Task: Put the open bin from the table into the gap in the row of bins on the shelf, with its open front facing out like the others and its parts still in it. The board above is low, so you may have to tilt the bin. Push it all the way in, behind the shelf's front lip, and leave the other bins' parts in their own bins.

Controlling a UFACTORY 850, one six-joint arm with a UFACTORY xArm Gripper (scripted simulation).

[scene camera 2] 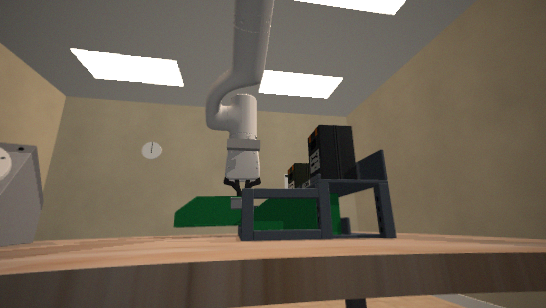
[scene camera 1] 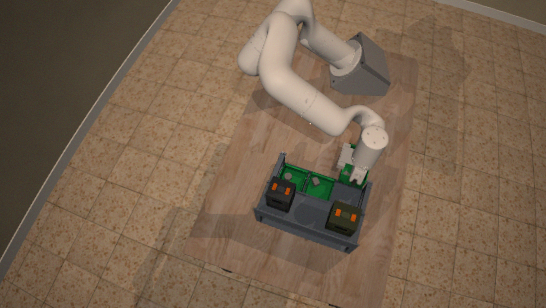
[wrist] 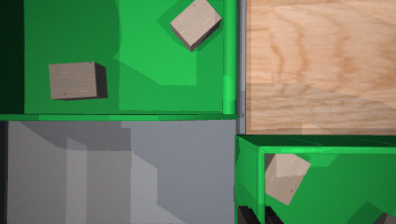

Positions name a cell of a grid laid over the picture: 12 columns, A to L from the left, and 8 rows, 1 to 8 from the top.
Scene:
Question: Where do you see a grey shelf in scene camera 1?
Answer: G6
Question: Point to a grey shelf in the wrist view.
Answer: F6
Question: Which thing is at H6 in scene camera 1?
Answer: An olive box.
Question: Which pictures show the grey shelf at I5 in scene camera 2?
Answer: Scene camera 2, scene camera 1 and the wrist view: all of them.

